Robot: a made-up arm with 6 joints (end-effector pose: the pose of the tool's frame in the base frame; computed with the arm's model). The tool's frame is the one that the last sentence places.
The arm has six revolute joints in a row. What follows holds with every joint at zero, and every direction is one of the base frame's.
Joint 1 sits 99.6 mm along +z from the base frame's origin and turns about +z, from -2.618 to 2.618 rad.
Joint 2 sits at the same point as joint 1 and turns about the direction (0.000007, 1, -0.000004), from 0 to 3.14 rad.
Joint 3 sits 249.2 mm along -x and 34.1 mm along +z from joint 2 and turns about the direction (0.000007, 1, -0.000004), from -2.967 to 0 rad.
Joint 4 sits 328.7 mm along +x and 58 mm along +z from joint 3 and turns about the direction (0.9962, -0.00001, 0.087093), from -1.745 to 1.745 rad.
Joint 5 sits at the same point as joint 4 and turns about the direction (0.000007, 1, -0.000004), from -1.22 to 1.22 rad.
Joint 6 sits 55.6 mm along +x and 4.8 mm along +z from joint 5 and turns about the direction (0.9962, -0.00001, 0.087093), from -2.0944 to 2.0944 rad.
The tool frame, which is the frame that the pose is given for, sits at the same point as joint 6; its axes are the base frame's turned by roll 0, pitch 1.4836 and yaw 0 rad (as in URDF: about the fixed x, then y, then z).
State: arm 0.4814 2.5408 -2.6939 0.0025 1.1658 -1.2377
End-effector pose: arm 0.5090 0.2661 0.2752 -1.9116 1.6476 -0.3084
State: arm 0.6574 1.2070 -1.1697 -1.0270 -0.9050 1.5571
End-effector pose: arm 0.2202 0.2174 0.4147 -0.7166 1.0474 1.5922
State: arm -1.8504 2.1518 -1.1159 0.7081 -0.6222 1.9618
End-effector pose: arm -0.1388 -0.4067 0.0135 1.4362 -1.3711 0.0721
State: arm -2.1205 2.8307 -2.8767 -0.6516 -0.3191 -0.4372
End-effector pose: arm -0.3170 -0.5377 0.2372 0.6475 1.5934 -2.5438
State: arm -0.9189 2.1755 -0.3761 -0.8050 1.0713 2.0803
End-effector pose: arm 0.0413 -0.1123 -0.0697 -1.8962 -1.0480 1.1298
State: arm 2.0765 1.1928 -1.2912 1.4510 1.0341 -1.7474
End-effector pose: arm -0.1823 0.2308 0.4334 -2.0021 -0.3583 1.9718
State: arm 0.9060 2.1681 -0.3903 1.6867 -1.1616 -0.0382
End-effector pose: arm 0.1319 0.0859 -0.0685 0.6588 1.9108 -0.6466
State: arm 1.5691 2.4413 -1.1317 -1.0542 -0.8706 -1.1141
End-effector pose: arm -0.0364 0.3856 -0.0951 -1.9769 -0.7712 0.5880
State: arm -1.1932 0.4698 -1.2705 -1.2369 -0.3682 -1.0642
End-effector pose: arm 0.0206 -0.0007 0.5637 0.8293 -0.4298 2.7698
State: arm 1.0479 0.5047 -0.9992 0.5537 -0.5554 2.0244
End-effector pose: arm 0.0564 0.0669 0.5039 -0.7572 -0.2661 -2.6970
